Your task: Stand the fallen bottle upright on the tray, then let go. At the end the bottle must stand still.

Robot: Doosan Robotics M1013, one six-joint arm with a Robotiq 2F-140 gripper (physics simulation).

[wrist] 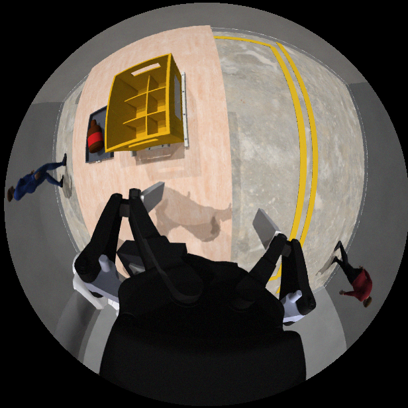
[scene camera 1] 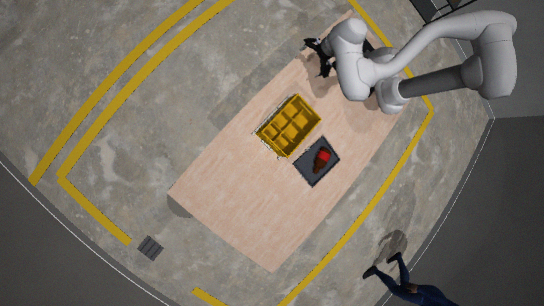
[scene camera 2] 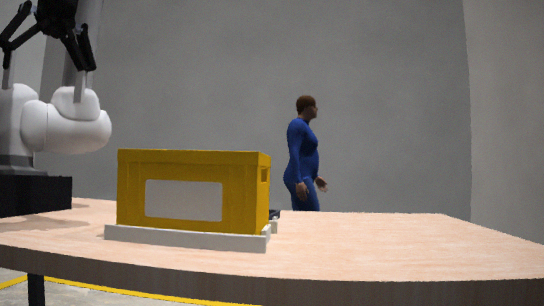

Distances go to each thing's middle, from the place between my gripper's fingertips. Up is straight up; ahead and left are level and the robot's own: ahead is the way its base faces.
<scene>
The yellow crate (scene camera 2: 227, 192) is 24 cm ahead of my hand, 19 cm to the left of it and 18 cm below it. Round my hand: dark grey tray (scene camera 1: 304, 164) 22 cm ahead, 48 cm to the left, 25 cm below.
</scene>
